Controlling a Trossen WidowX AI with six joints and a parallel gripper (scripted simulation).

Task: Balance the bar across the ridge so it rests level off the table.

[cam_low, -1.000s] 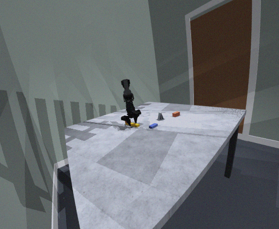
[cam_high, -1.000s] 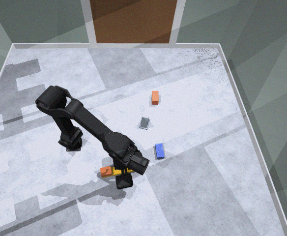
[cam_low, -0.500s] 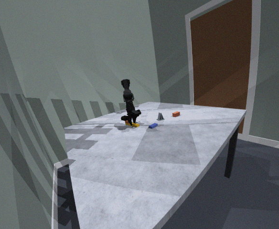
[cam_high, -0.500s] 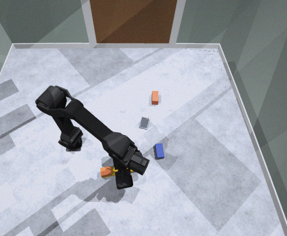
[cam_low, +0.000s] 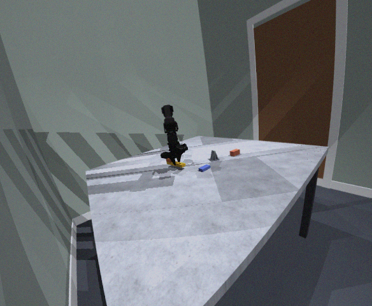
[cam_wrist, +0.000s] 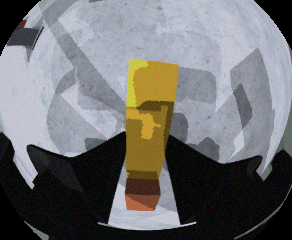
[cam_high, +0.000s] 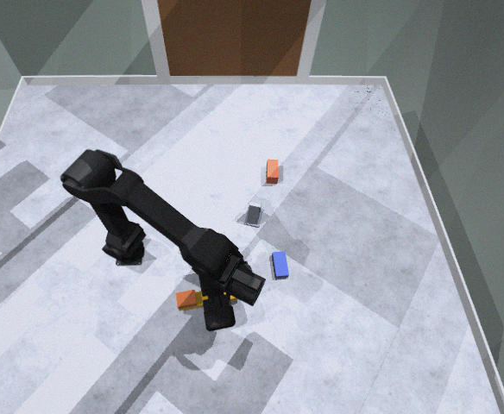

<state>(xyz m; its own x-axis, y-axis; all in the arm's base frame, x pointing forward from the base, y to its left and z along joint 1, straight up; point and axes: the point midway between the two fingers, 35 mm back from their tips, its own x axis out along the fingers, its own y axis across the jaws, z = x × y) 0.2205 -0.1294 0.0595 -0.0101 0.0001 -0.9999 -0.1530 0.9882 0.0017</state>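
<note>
Now: gripper tip 170 mm short of the blue block, 80 mm to the right of it and 20 mm above it. From my gripper tip the other things lie so: red-brown block: 170 mm ahead, 370 mm to the left, 10 mm below; then bar: 40 mm behind, 10 mm to the right, 10 mm above.
</note>
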